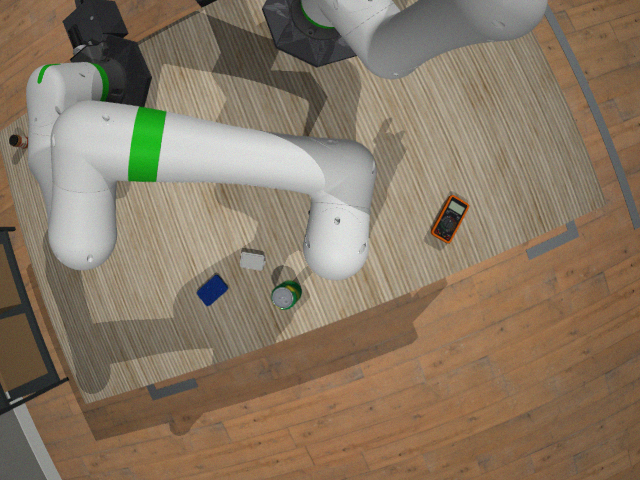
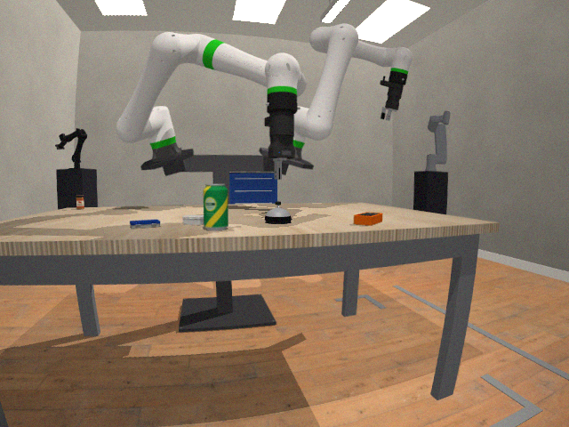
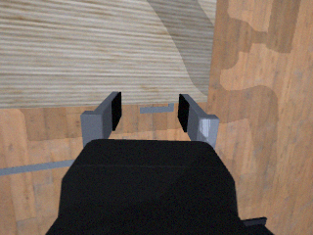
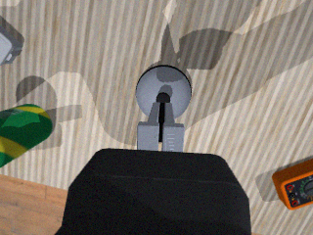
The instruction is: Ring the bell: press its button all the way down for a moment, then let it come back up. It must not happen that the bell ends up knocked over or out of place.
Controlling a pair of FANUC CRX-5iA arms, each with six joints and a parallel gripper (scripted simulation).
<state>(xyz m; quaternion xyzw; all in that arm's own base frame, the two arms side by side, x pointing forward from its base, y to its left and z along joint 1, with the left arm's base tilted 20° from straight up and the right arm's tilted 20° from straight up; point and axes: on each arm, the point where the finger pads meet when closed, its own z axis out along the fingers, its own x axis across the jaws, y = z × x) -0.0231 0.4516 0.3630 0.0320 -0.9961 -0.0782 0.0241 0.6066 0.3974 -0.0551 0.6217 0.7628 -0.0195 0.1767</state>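
Observation:
My right gripper is now 10 cm above the black button. Round my right hand: blue box 40 cm to the right, 14 cm below, 8 cm ahead; grey box 26 cm to the right, 14 cm below, 2 cm ahead; bell 11 cm below.

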